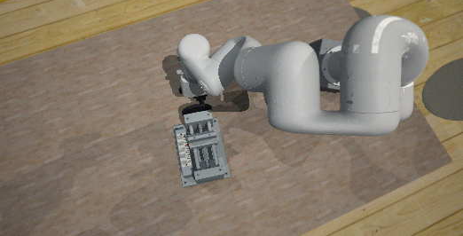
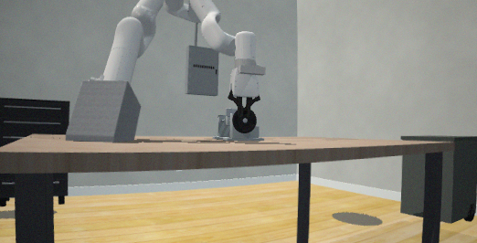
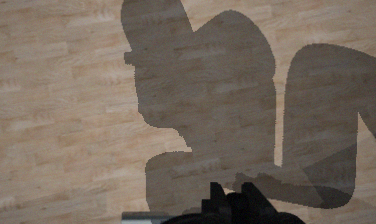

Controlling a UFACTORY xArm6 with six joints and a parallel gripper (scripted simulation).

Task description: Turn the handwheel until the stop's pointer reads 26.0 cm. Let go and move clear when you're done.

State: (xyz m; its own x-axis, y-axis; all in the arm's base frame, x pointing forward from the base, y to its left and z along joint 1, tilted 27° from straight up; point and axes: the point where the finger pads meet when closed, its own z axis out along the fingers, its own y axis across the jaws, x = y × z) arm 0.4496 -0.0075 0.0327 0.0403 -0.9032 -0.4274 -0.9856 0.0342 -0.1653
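Right now the handwheel is 20 mm to the left of my hand and 10 mm below it. Also, from my hand: stop carriage (140 mm to the left, 20 mm below, 20 mm ahead).
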